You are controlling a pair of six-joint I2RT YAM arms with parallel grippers.
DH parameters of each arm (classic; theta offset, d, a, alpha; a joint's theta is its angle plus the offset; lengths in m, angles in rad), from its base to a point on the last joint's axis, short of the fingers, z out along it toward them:
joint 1: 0 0.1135 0.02 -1.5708
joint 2: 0 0 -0.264 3.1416
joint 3: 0.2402 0 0.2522 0
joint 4: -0.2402 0 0.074 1.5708
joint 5: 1.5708 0 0 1.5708
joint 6: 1.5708 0.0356 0 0
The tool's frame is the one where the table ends.
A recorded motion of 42 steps. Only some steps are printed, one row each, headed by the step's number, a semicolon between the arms.
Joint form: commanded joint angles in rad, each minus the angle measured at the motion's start. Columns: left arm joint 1, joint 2, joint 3, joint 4, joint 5, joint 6; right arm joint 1, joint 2, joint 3, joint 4, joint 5, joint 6.
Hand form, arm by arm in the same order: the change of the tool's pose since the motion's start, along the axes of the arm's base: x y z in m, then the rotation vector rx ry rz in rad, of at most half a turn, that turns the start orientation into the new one. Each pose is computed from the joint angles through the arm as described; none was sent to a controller.
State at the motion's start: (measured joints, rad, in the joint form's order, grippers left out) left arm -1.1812 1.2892 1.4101 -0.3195 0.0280 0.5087; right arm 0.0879 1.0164 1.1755 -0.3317 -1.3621 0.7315
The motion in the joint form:
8: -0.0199 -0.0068 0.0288 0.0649 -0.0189 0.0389; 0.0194 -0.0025 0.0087 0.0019 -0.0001 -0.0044
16: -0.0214 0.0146 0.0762 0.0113 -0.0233 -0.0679; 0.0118 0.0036 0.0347 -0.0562 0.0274 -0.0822
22: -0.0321 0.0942 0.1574 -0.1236 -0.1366 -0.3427; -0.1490 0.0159 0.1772 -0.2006 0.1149 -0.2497
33: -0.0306 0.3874 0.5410 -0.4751 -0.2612 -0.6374; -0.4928 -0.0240 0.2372 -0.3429 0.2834 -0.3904
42: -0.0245 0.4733 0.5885 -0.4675 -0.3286 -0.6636; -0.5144 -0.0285 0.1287 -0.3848 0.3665 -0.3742
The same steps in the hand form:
8: -0.0060 0.0013 0.0187 -0.0787 -0.0758 -0.0069; -0.0025 0.0035 0.0033 0.0008 -0.0174 0.0196
16: -0.0053 -0.0011 0.0233 -0.0901 0.0322 0.0126; -0.0024 0.0018 0.0055 -0.0176 -0.0570 -0.0118
22: 0.0016 -0.0170 0.0141 -0.0678 0.2988 0.1776; -0.0064 -0.0291 0.0343 -0.0837 -0.2034 -0.2480
33: 0.0255 -0.0671 0.0116 0.0409 0.5609 0.4311; -0.0278 -0.0870 0.0444 -0.2379 -0.2584 -0.7322
42: 0.0386 -0.0886 -0.0028 0.0443 0.5546 0.5135; -0.0182 -0.0968 0.0087 -0.2627 -0.0830 -0.8167

